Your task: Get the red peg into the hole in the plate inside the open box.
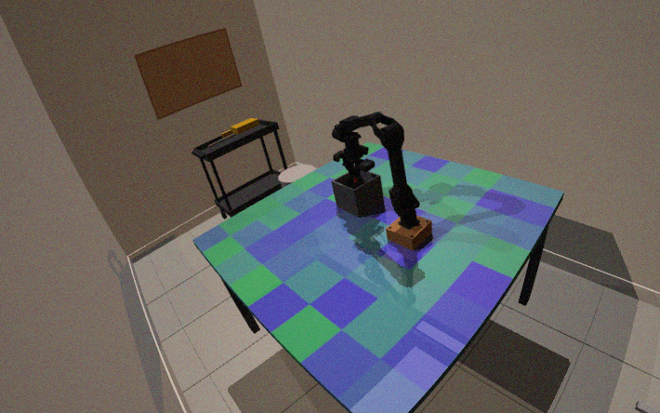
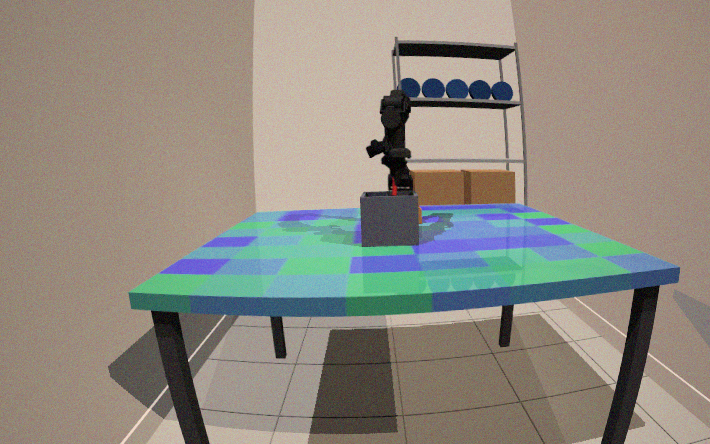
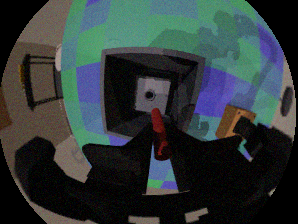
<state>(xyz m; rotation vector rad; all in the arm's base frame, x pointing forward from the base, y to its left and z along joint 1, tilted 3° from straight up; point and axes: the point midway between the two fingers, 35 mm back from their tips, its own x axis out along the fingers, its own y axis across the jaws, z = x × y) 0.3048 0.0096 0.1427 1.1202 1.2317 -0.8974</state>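
The light grey plate is 110 mm below my gripper tip, 30 mm ahead of it and 20 mm to the right of it. The rest, counted from my gripper tip: red peg 10 mm above.
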